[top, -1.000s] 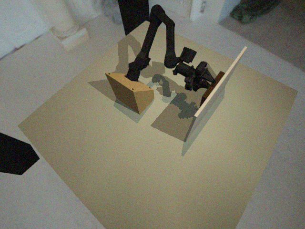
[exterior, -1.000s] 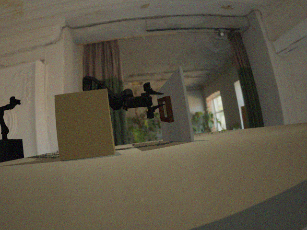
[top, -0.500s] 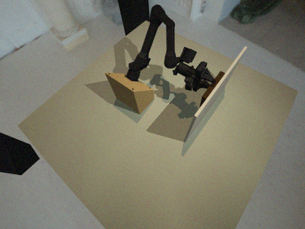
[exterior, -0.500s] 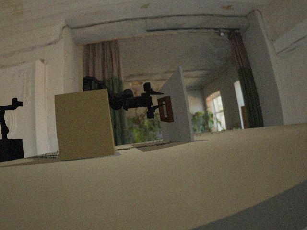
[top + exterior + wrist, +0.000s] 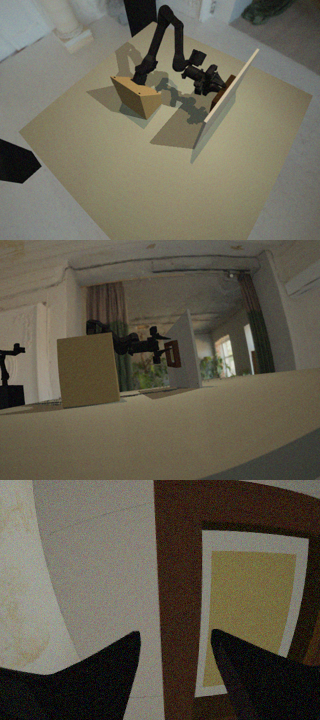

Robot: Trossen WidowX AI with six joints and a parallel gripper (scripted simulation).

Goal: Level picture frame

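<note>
Right now the brown picture frame is 10 mm to the left of my gripper tip and 50 mm below it. The rest, counted from my gripper tip: white wall panel (20 mm ahead, 10 mm to the right, 70 mm below).
</note>
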